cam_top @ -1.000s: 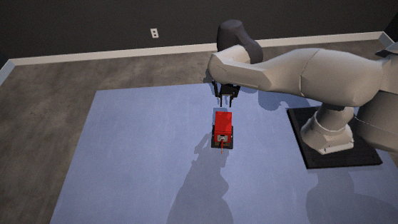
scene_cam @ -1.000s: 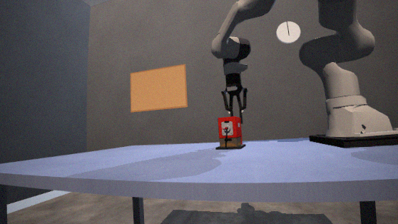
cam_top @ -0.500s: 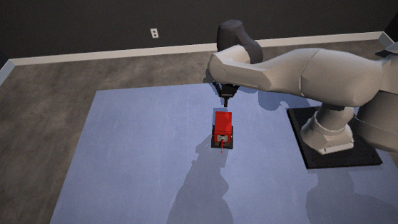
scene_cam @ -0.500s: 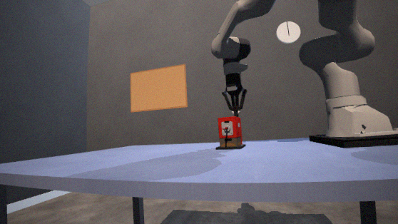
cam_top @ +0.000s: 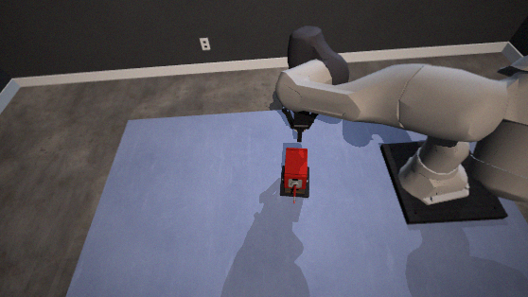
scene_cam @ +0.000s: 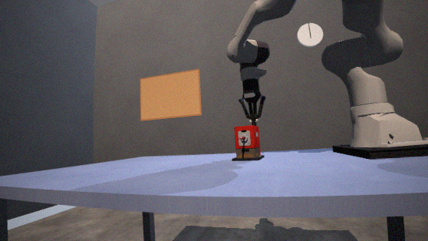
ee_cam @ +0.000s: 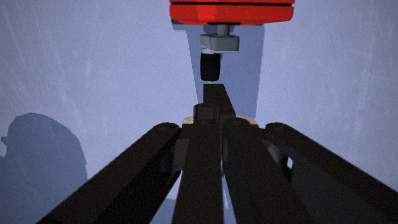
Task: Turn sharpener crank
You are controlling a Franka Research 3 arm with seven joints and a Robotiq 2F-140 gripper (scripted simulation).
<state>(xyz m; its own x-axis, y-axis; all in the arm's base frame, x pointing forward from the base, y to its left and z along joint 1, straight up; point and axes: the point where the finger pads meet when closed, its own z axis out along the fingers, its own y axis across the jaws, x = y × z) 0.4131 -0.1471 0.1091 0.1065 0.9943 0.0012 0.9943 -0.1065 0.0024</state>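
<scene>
My hand is 9 cm above the crank and 2 cm to the right of it.
</scene>
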